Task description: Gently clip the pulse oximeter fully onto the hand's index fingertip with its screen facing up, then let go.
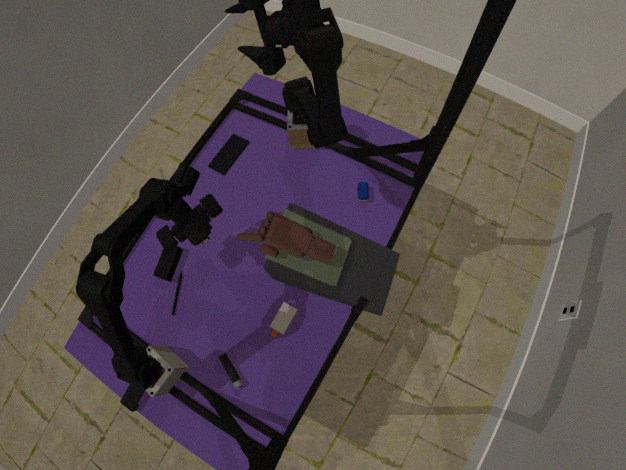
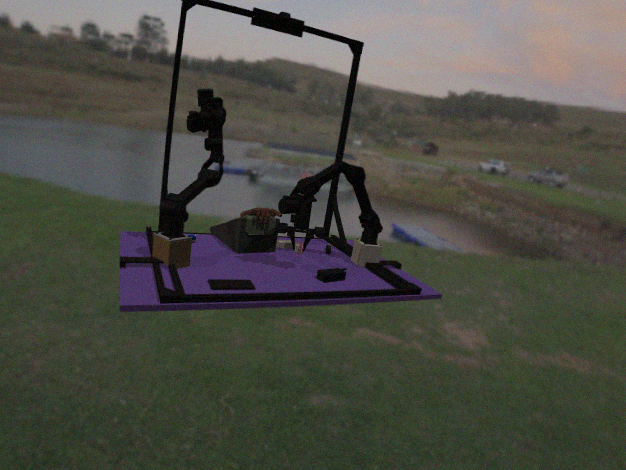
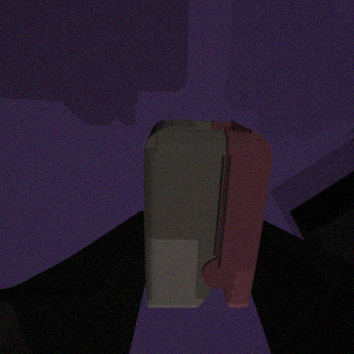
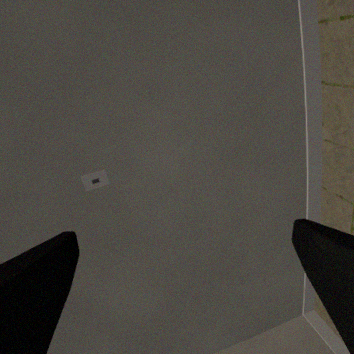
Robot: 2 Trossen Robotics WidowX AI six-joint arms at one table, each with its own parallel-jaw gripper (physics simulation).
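Frame: origin at the left arm's base, x right, y ahead, z up, level; centimetres.
Where they show: left gripper, fingertip midpoint: (image 2: 298, 250) (image 3: 194, 223); right gripper, fingertip midpoint: (image 1: 232, 29) (image 2: 219, 130) (image 4: 186, 236); left arm's base, origin of the base link: (image 1: 150, 371) (image 2: 368, 242); right arm's base, origin of the base link: (image 1: 302, 116) (image 2: 172, 235).
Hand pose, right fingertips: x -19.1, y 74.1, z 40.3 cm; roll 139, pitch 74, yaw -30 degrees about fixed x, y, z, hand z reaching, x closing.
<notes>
Things, the pixels of their top centre, and the offset from my right fingertips. "spot": a spot on its surface instead. Level surfaces: height alone.
- pulse oximeter, middle of its top: (image 3: 208, 240) (image 2: 299, 243) dz -39.1, dx +5.0, dy -36.3 cm
- purple mat, its level: dz -50.8 cm
- green pad, surface spot: (image 1: 342, 245) spot: dz -40.3, dx +40.0, dy -15.5 cm
- grey base, surface spot: (image 1: 372, 275) spot: dz -45.9, dx +51.0, dy -16.3 cm
- blue block, middle of its top: (image 1: 363, 189) dz -47.5, dx +33.9, dy +5.0 cm
- white box with an orange tip, middle of its top: (image 1: 281, 321) (image 2: 287, 241) dz -48.0, dx +37.9, dy -41.3 cm
- flat black plate, middle of its top: (image 2: 231, 283) (image 1: 228, 153) dz -50.0, dx -12.1, dy -8.5 cm
- black block, middle of its top: (image 1: 165, 260) (image 2: 332, 271) dz -47.3, dx -2.0, dy -49.2 cm
- thin black rod, middle of its top: (image 1: 176, 292) dz -49.9, dx +6.4, dy -54.6 cm
- short black cylinder, middle of its top: (image 1: 229, 370) dz -48.0, dx +34.6, dy -61.4 cm
The pulse oximeter (image 3: 182, 182) is a grey and dark-red clip. It sits upright between the fingers of my left gripper (image 3: 207, 225) (image 1: 200, 237) (image 2: 300, 240), which is shut on it and holds it a little above the purple mat (image 1: 232, 289). The brown hand (image 1: 290, 237) (image 2: 261, 213) lies on a green pad (image 1: 342, 245). Its index finger (image 1: 250, 237) points left, toward the left gripper and a short way from it. My right gripper (image 1: 247, 30) (image 4: 186, 236) is open, empty and raised high at the back.
A grey base (image 1: 372, 275) carries the pad. On the mat lie a blue block (image 1: 363, 190), a white box with an orange tip (image 1: 283, 318), a flat black plate (image 1: 228, 154), a black block (image 1: 167, 262), a thin black rod (image 1: 177, 294) and a short black cylinder (image 1: 230, 369). A tall black frame post (image 1: 465, 79) stands at the right.
</notes>
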